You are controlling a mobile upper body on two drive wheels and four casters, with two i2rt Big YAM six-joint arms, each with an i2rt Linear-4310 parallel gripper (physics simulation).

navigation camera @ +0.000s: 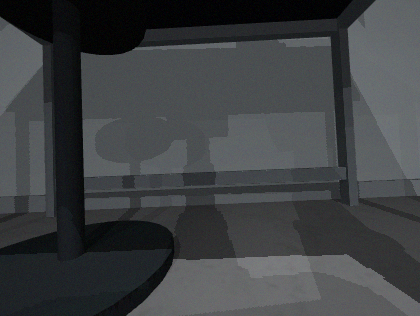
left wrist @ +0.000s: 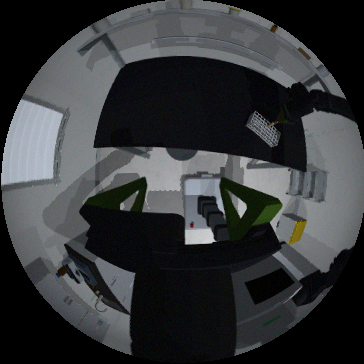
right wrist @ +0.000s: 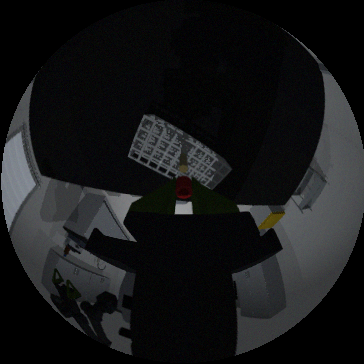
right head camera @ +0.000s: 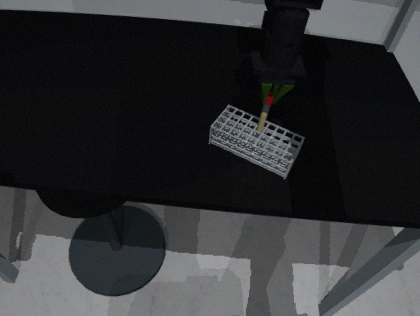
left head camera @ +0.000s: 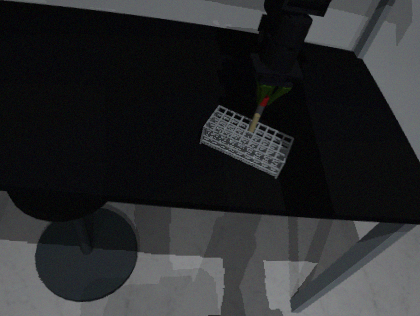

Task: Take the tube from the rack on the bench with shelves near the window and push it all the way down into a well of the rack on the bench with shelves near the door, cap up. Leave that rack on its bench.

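Frame: origin at the left arm's base, x right, y down, z ahead, level; metres.
Seen in the pictures: left gripper, fingertip midpoint: (left wrist: 182, 180); right gripper, fingertip midpoint: (left wrist: 277, 120) (right wrist: 183, 181) (right head camera: 267, 102) (left head camera: 262, 103); left arm's base at its link origin: (right wrist: 104, 304).
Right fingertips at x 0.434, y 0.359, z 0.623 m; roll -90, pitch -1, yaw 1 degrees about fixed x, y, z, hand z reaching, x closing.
Note:
Offsets run from my right fingertips to a thing's top centre. "spot": to the spot under its first point. Level surfaces: height alone.
My right gripper (left head camera: 264, 101) (right head camera: 271, 101) (right wrist: 183, 181) is shut on the red cap of the tube @(dy -0.020, dx -0.001, dz -0.001 m) (left head camera: 255, 122) (right head camera: 262, 121) (right wrist: 183, 169). The tube is cap up and looks slanted in both head camera views. Its tan lower end is at the top grid of the rack @(dy +0.080, dx -0.008, dz -0.010 m) (left head camera: 230, 137) (right head camera: 240, 143) (left wrist: 265, 131) (right wrist: 137, 136), over the rows nearer the arm. Much of the tube shows above the grid; whether its tip is inside a well is unclear. The rack stands on the black bench @(dy +0.137 m) (left head camera: 125, 100) (right head camera: 125, 100) (left wrist: 180, 100). My left gripper (left wrist: 182, 180) is open and empty, away from the rack.
A round stool, with its disc base @(dy +1.021, dx -0.492, dz +0.139 m) (left head camera: 86, 265) (right head camera: 117, 270) (navigation camera: 100, 277) on the floor, stands at the bench's near edge. A bench leg @(spot: dy +0.511, dx +0.433, dz -0.189 m) (left head camera: 350, 267) (right head camera: 372, 272) slopes below the right end. A low crossbar (navigation camera: 215, 178) spans the legs. A window (left wrist: 32, 142) is at the left.

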